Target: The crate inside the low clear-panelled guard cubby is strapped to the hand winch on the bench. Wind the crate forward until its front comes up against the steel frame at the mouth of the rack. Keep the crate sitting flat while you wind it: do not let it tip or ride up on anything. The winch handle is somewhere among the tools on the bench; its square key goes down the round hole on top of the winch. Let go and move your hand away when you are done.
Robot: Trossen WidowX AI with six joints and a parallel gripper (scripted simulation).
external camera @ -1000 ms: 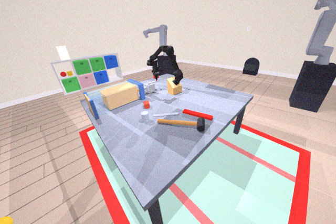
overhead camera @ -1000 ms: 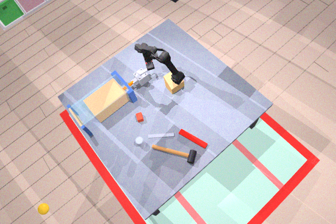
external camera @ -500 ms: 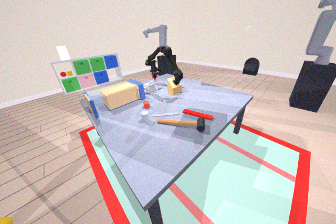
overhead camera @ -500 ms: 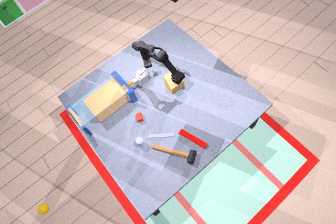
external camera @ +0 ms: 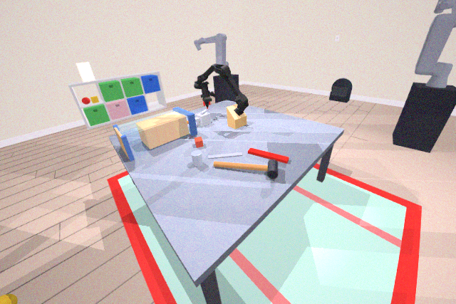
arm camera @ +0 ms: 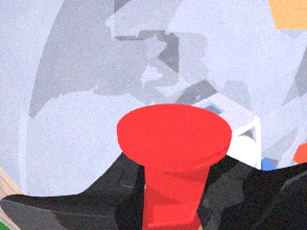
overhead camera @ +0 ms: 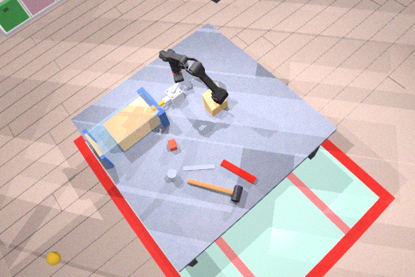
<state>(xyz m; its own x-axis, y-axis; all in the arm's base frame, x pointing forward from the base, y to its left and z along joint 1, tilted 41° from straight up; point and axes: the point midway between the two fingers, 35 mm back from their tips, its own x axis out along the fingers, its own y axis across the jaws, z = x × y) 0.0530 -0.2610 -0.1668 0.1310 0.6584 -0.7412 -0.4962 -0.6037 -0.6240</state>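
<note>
Right now the white crank handle is 40 mm ahead of my gripper tip, 10 mm to the left of it and 10 mm below it. From my gripper tip the other things lie so: white bar: 520 mm to the left, 350 mm ahead, 110 mm below; then red knob: 20 mm above; then white winch: 80 mm below, 80 mm ahead, 30 mm to the left.
</note>
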